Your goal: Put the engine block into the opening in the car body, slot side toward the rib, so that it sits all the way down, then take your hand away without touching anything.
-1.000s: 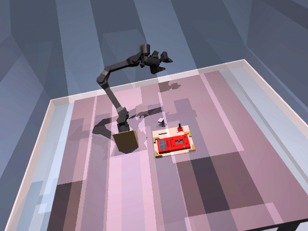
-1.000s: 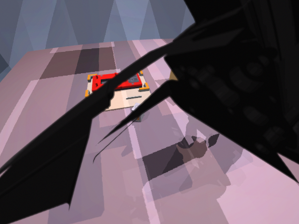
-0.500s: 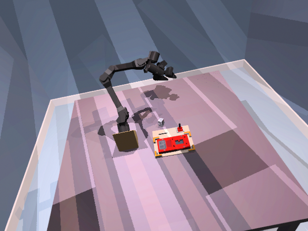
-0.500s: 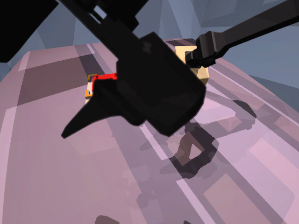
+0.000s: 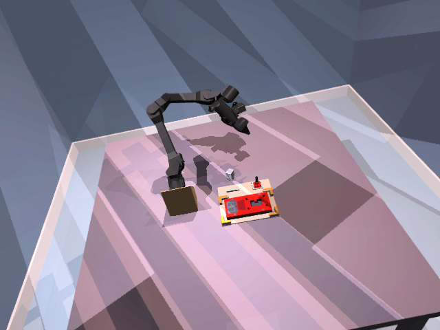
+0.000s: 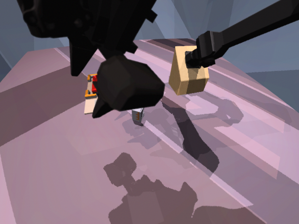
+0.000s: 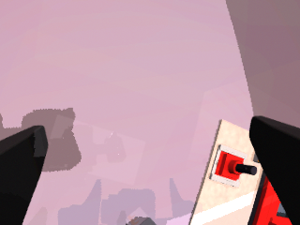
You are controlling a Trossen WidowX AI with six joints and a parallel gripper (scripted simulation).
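My gripper tip is now 110 mm past the grey engine block, 100 mm to the left of it and 170 mm above it.
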